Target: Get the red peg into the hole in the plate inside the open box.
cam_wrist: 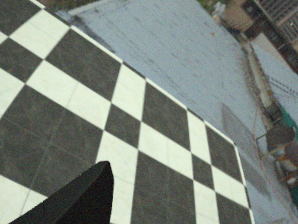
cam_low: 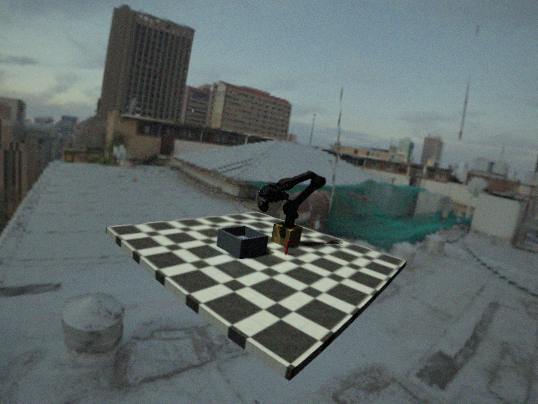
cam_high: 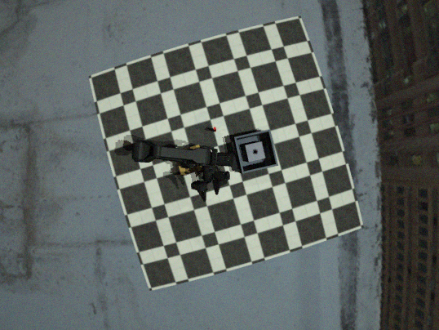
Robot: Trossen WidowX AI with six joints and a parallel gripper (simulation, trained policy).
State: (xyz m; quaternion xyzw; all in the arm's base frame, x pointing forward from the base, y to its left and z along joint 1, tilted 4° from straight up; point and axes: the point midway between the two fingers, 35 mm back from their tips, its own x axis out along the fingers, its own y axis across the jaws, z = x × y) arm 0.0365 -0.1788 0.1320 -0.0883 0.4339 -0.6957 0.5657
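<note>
My gripper tip is 30 cm to the right of the red peg, 20 cm above it and 15 cm short of it. Also, from my gripper tip: plate 30 cm ahead, 19 cm below, 10 cm to the left; dark box 30 cm ahead, 21 cm below, 10 cm to the left.
</note>
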